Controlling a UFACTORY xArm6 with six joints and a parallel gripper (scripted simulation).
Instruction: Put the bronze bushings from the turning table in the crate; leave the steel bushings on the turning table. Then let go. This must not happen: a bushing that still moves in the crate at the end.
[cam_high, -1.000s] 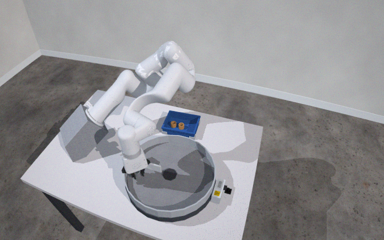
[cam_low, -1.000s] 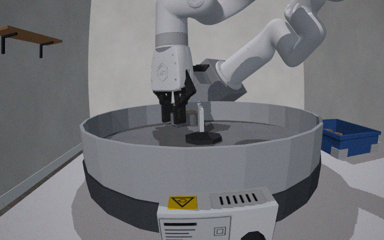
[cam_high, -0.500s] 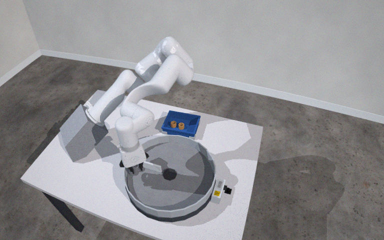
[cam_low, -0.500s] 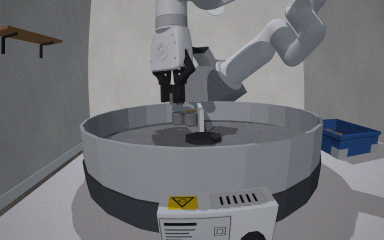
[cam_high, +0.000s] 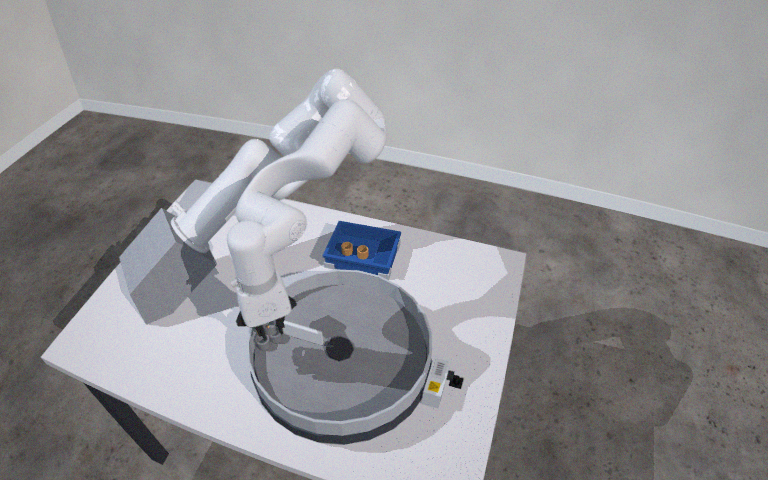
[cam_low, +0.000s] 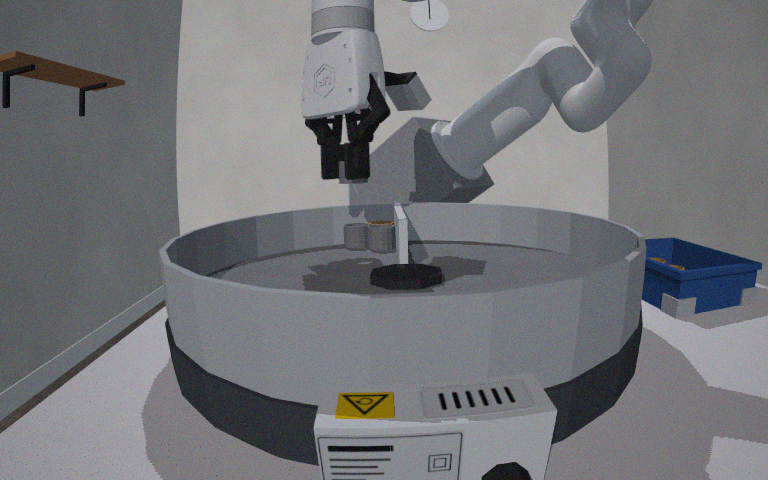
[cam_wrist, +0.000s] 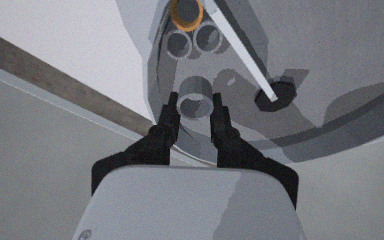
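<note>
Now: the turning table 120 mm ahead of my hand, 100 mm below it and 90 mm to the left of it. From my hand the other things lie so: blue crate: 410 mm to the left, 130 mm below, 30 mm behind.
</note>
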